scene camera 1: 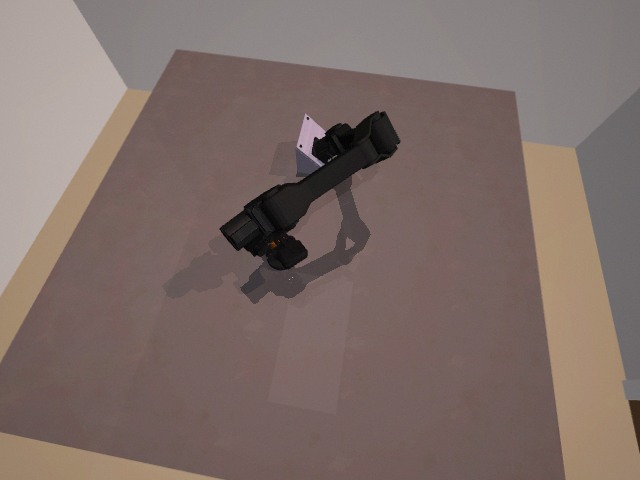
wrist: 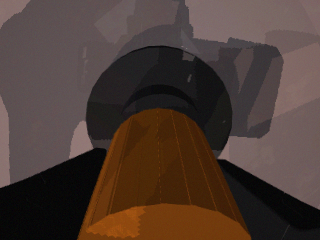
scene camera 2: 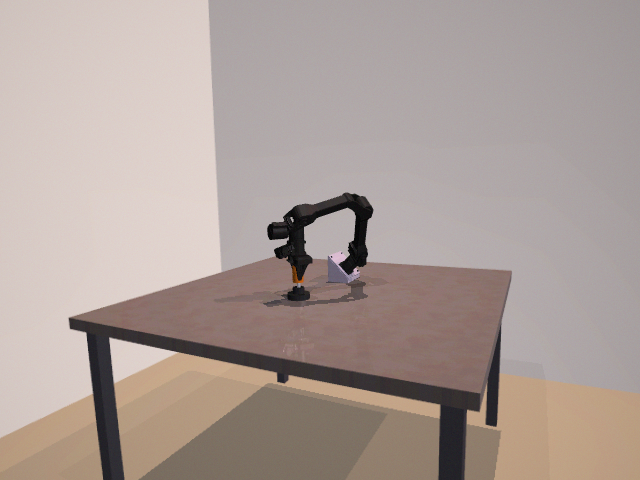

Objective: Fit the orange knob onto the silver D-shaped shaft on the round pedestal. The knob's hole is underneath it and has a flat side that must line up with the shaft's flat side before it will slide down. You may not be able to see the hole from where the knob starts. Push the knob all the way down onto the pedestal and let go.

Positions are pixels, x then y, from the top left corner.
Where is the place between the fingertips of my gripper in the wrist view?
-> At 159, 165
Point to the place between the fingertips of my gripper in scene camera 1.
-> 279, 245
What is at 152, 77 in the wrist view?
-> A round black pedestal.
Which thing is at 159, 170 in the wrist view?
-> An orange knob.
